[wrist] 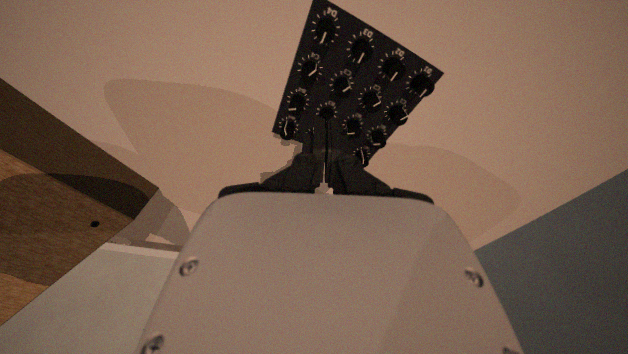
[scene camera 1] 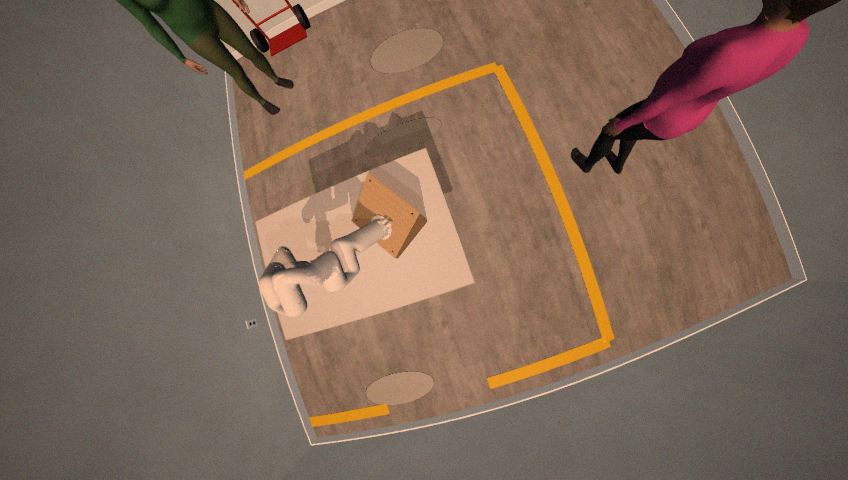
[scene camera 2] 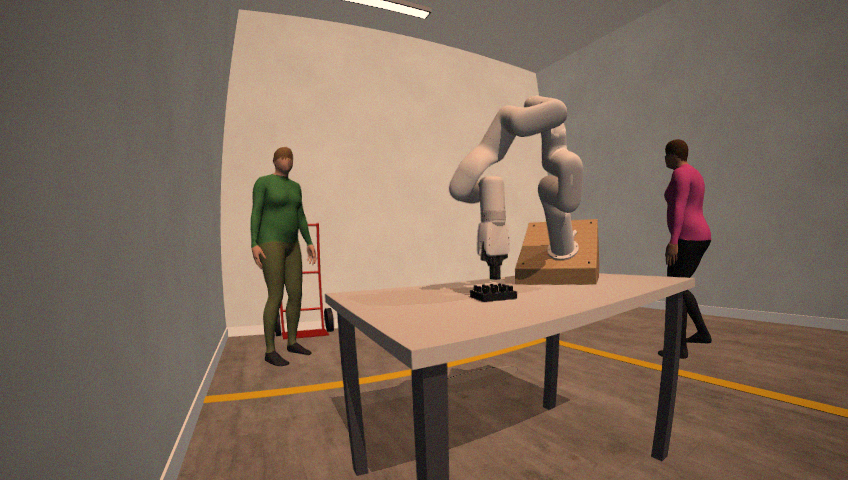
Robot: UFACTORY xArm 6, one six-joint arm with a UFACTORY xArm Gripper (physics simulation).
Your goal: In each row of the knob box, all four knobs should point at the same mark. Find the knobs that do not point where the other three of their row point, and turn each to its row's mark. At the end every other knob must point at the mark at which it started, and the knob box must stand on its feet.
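Frame: origin at the arm's base, x ahead, y left, z up, level; centimetres.
Where they show: gripper, fingertip midpoint: [wrist: 324, 134] [scene camera 2: 495, 279]; arm's base, link origin: [scene camera 1: 381, 227] [scene camera 2: 562, 250].
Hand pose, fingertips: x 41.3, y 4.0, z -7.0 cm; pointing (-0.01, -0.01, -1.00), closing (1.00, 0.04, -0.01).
Each offset is from my fingertips to the top centre of the thing. Level surfaces: height alone.
The black knob box {dx +1.9, dy +0.9, dz -1.6 cm} [scene camera 2: 493, 295] [wrist: 337, 59] stands on its feet on the table; it does not show in scene camera 1. My gripper [scene camera 2: 495, 277] [wrist: 324, 134] is shut and empty, pointing down just above the box. In the wrist view its fingertips overlap the box near knob B3 {dx +0.2, dy +0.2, dz -1.7 cm} [wrist: 327, 111] and hide parts of row A. The pointers of D4 {dx -0.6, dy +6.1, dz -1.6 cm} [wrist: 325, 30], D3 {dx +2.0, dy +5.2, dz -1.6 cm} [wrist: 360, 48], D2 {dx +4.5, dy +4.3, dz -1.6 cm} [wrist: 391, 66] and D1 {dx +7.0, dy +3.4, dz -1.6 cm} [wrist: 421, 83] look roughly alike. Pointers also show on C4 {dx -1.4, dy +3.6, dz -1.6 cm} [wrist: 310, 67], C3 {dx +1.1, dy +2.7, dz -1.6 cm} [wrist: 342, 85] and C2 {dx +3.6, dy +1.8, dz -1.6 cm} [wrist: 371, 100]. B3's pointer is hidden; exact marks are too small to tell.
The arm's base stands on a sloped wooden block [scene camera 1: 395, 202] [scene camera 2: 556, 274] [wrist: 60, 220] on the table {dz -5.5 cm} [scene camera 1: 422, 267] [scene camera 2: 380, 321]. A person in green [scene camera 1: 178, 23] [scene camera 2: 278, 208] and a person in pink [scene camera 1: 714, 77] [scene camera 2: 690, 202] stand away from the table. A red hand truck [scene camera 1: 288, 39] [scene camera 2: 304, 333] is near the wall.
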